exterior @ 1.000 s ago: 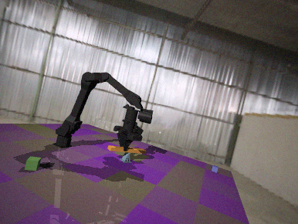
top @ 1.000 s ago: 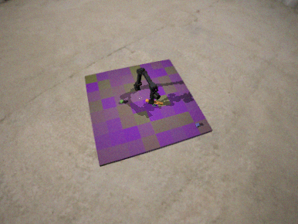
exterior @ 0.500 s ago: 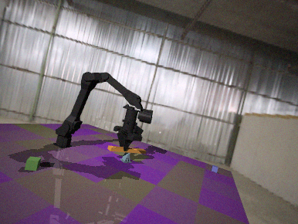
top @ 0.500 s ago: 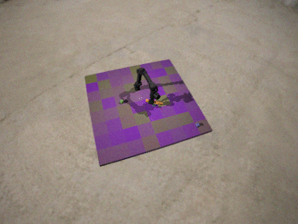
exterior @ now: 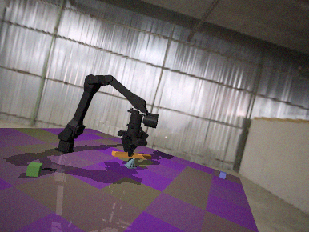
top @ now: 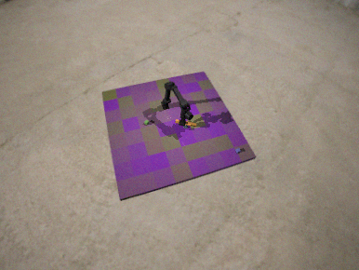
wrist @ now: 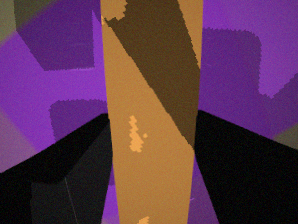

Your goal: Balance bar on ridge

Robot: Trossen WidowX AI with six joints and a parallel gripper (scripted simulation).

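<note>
Right now my gripper tip is 30 mm to the right of the orange bar and 10 mm short of it. Also, from my gripper tip: green cube 340 mm to the right, 140 mm behind, 40 mm below; then small blue cube 440 mm ahead, 410 mm to the left, 40 mm below.
</note>
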